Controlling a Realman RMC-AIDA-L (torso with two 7-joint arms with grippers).
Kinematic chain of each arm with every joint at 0, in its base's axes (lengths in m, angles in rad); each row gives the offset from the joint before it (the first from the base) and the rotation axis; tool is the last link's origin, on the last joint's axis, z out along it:
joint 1: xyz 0 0 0.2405 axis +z
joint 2: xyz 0 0 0 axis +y
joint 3: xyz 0 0 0.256 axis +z
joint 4: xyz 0 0 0 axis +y
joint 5: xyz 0 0 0.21 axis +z
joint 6: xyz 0 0 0 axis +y
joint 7: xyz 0 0 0.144 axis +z
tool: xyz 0 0 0
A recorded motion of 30 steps. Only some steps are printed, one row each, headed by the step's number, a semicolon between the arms.
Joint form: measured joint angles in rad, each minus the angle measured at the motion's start. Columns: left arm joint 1, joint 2, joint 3, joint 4, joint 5, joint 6, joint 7; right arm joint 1, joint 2, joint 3, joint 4, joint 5, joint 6, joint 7.
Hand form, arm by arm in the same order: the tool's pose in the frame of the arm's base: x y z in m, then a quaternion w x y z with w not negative. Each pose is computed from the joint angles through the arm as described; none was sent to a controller.
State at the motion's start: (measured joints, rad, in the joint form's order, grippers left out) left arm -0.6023 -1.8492 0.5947 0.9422 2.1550 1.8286 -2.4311; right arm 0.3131 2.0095 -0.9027 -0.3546 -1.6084 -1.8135 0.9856
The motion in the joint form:
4: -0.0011 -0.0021 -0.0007 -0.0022 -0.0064 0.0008 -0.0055; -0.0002 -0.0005 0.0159 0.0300 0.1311 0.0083 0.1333
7: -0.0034 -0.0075 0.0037 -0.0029 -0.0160 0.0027 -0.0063; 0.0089 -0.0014 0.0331 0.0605 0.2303 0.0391 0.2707
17: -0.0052 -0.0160 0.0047 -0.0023 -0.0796 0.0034 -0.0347; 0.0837 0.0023 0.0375 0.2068 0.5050 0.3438 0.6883
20: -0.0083 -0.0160 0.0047 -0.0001 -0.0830 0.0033 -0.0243; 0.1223 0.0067 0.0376 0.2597 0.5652 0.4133 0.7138
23: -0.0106 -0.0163 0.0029 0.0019 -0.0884 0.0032 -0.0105; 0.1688 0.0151 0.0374 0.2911 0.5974 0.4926 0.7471
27: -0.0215 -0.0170 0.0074 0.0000 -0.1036 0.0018 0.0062; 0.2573 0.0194 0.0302 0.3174 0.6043 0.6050 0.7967
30: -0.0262 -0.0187 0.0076 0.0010 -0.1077 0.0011 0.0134; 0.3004 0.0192 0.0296 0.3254 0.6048 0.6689 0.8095
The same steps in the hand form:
4: -0.2500 0.3542 0.1373 0.08250 -0.81867 -0.54029 -0.17625; 0.2915 0.2429 0.0041 0.12397 -0.85267 0.23770 0.44843
7: -0.2473 0.3545 0.1347 0.07669 -0.81995 -0.53811 -0.17954; 0.2926 0.2548 0.0120 0.13617 -0.80726 0.30525 0.48642
17: -0.2376 0.3563 0.1340 0.06231 -0.81488 -0.53675 -0.20974; 0.3167 0.3026 0.0093 0.16796 -0.61255 0.55077 0.54151
20: -0.2359 0.3572 0.1346 0.06349 -0.81897 -0.52989 -0.21089; 0.3186 0.3143 0.0030 0.17834 -0.57492 0.58218 0.54656
23: -0.2343 0.3580 0.1353 0.06506 -0.82340 -0.52169 -0.21361; 0.3158 0.3286 -0.0058 0.18158 -0.54846 0.61060 0.54166
27: -0.2284 0.3609 0.1349 0.06269 -0.83101 -0.50761 -0.21868; 0.3020 0.3551 -0.0177 0.17662 -0.53758 0.63855 0.52161
30: -0.2259 0.3621 0.1345 0.06236 -0.83410 -0.50168 -0.22069; 0.2959 0.3686 -0.0218 0.18263 -0.53621 0.64825 0.50882

